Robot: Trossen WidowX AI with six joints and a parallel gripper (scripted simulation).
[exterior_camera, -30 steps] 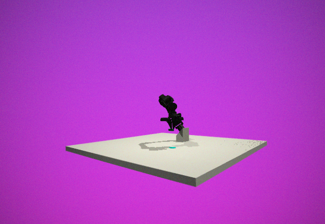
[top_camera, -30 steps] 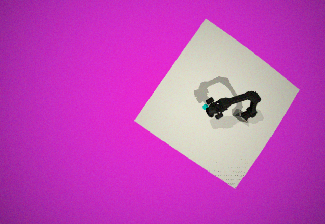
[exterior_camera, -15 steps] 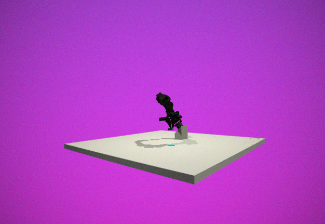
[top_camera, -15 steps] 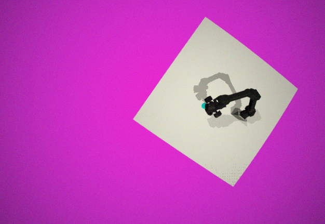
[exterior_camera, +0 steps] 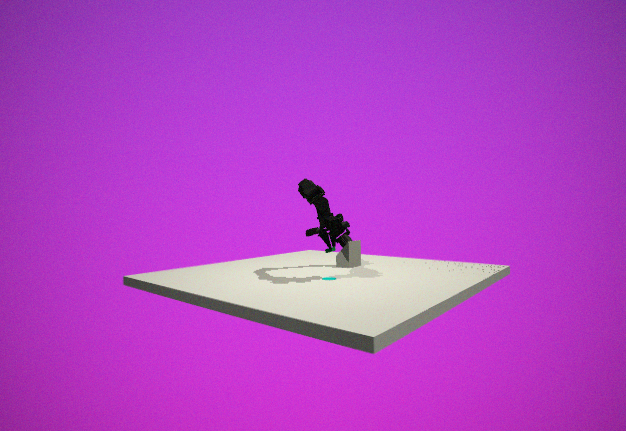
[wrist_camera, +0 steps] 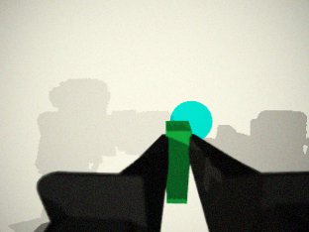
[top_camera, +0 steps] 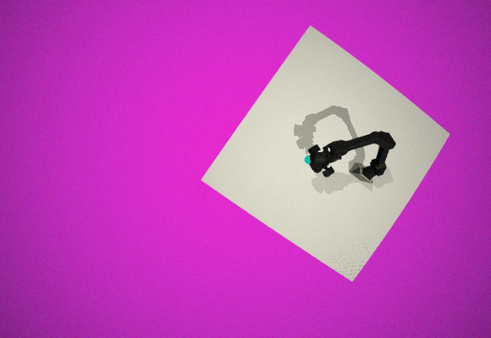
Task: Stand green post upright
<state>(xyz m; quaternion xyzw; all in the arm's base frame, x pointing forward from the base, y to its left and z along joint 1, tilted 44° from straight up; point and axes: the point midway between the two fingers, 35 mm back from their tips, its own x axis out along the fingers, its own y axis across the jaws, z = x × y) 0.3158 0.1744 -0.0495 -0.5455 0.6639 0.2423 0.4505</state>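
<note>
The cyan circle lies 20 mm to the right of my gripper tip and 130 mm below it. From my gripper tip the other things lie so: green post 10 mm behind, 20 mm to the right, 10 mm below.
</note>
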